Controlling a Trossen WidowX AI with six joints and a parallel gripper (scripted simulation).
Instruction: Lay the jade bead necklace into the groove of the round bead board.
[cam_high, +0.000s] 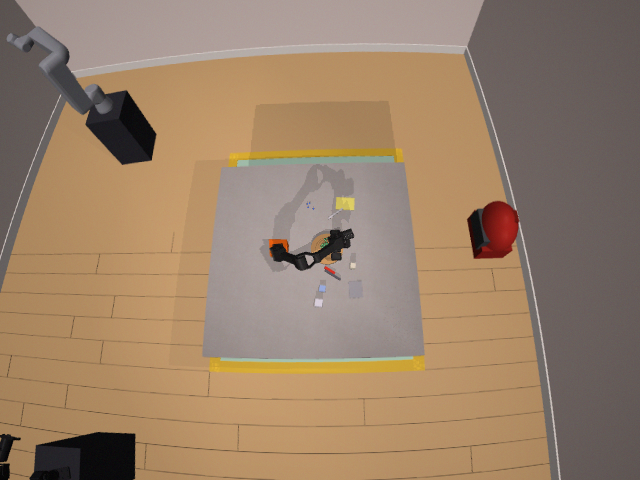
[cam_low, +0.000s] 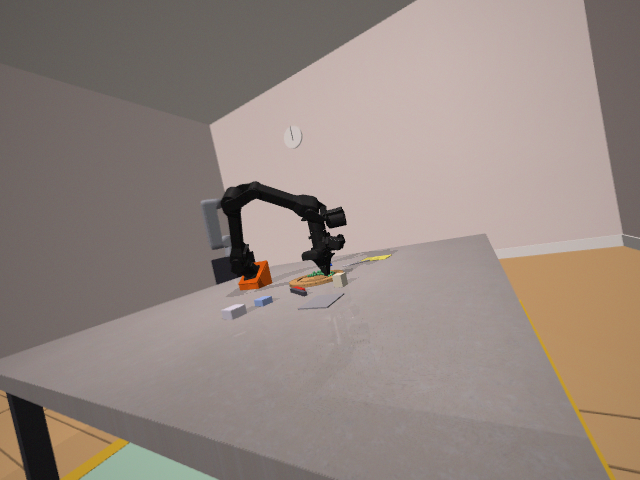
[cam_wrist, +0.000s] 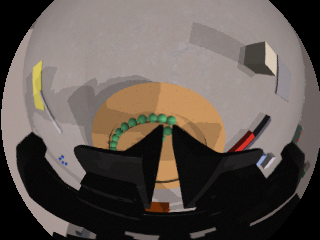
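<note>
My gripper tip is now 50 mm past the round wooden bead board, 10 mm to the right of it and 10 mm above it. The rest, counted from my gripper tip: beige cube: 90 mm ahead, 120 mm to the right; then red-handled tool: 40 mm behind, 140 mm to the right, 10 mm below; then blue block: 100 mm behind, 240 mm to the right, 10 mm below.
</note>
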